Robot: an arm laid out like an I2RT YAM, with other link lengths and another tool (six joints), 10 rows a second.
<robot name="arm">
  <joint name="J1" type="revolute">
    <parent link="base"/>
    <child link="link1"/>
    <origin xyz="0 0 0.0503" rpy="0 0 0"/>
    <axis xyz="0 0 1"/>
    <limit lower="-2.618" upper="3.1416"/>
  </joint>
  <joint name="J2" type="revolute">
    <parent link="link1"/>
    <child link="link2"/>
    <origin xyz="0.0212 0.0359 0.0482" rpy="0 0 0"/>
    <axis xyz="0 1 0"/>
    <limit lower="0" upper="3.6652"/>
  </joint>
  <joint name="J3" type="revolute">
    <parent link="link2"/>
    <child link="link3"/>
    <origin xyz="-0.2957 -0.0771 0" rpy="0 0 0"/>
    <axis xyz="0 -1 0"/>
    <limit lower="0" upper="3.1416"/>
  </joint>
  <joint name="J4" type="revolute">
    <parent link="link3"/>
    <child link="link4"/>
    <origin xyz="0.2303 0.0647 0.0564" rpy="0 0 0"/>
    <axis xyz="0 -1 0"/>
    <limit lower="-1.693" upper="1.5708"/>
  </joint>
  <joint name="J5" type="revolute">
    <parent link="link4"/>
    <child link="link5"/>
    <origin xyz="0.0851 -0.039 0.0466" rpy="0 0 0"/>
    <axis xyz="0 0 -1"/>
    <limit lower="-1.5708" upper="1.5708"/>
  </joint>
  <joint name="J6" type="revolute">
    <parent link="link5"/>
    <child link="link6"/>
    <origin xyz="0.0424 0 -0.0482" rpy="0 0 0"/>
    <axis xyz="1 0 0"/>
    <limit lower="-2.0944" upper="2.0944"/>
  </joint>
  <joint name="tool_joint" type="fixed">
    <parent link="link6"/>
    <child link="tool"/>
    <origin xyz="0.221 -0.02 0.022" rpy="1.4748 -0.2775 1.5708"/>
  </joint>
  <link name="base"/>
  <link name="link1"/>
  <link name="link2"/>
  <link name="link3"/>
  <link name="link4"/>
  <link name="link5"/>
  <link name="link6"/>
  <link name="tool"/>
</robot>
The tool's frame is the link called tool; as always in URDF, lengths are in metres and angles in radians.
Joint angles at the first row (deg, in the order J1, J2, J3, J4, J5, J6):
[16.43, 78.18, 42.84, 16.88, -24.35, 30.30]
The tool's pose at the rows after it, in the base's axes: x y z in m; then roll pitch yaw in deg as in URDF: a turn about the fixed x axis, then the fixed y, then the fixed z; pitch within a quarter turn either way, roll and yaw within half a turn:
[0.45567 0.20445 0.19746 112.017 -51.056 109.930]
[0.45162 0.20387 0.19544 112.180 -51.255 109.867]
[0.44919 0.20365 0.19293 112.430 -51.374 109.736]
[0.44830 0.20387 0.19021 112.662 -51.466 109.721]
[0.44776 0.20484 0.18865 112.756 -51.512 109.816]
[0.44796 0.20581 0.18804 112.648 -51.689 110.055]
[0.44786 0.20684 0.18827 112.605 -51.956 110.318]
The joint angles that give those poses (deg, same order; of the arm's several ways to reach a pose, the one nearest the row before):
[16.40, 76.74, 41.12, 17.02, -24.41, 30.55]
[16.42, 76.06, 40.20, 17.23, -24.52, 30.74]
[16.43, 75.77, 39.53, 17.49, -24.60, 30.83]
[16.35, 75.91, 39.09, 17.91, -24.86, 30.83]
[16.43, 76.05, 38.85, 18.24, -24.96, 30.84]
[16.43, 76.30, 38.68, 18.77, -25.17, 30.98]
[16.36, 76.45, 38.69, 18.99, -25.53, 31.15]

